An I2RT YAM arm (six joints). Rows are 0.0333 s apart.
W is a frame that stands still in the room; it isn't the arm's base.
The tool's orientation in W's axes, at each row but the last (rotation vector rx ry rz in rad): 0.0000, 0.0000, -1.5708; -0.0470, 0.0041, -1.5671; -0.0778, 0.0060, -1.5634; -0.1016, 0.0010, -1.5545; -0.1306, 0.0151, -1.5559; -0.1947, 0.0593, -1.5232; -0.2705, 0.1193, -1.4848; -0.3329, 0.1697, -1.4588; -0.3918, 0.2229, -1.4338
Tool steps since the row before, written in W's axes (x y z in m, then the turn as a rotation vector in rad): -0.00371, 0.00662, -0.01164, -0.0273, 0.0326, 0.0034; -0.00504, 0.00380, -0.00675, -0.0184, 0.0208, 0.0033; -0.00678, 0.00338, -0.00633, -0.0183, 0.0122, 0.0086; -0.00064, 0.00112, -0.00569, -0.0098, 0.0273, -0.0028; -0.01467, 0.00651, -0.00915, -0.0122, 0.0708, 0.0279; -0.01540, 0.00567, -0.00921, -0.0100, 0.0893, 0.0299; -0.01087, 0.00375, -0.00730, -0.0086, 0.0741, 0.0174; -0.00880, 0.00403, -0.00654, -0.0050, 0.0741, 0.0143; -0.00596, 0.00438, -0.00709, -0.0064, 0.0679, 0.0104
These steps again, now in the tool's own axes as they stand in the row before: -0.00662, -0.00371, -0.01164, -0.0326, -0.0273, 0.0034; -0.00400, -0.00481, -0.00680, -0.0208, -0.0184, 0.0033; -0.00372, -0.00641, -0.00652, -0.0119, -0.0187, 0.0082; -0.00149, -0.00025, -0.00564, -0.0276, -0.0092, -0.0017; -0.00740, -0.01369, -0.00996, -0.0688, -0.0141, 0.0318; -0.00717, -0.01348, -0.01101, -0.0869, -0.0116, 0.0358; -0.00530, -0.00843, -0.00929, -0.0728, -0.0080, 0.0225; -0.00554, -0.00588, -0.00844, -0.0727, -0.0036, 0.0207; -0.00570, -0.00229, -0.00820, -0.0670, -0.0039, 0.0158
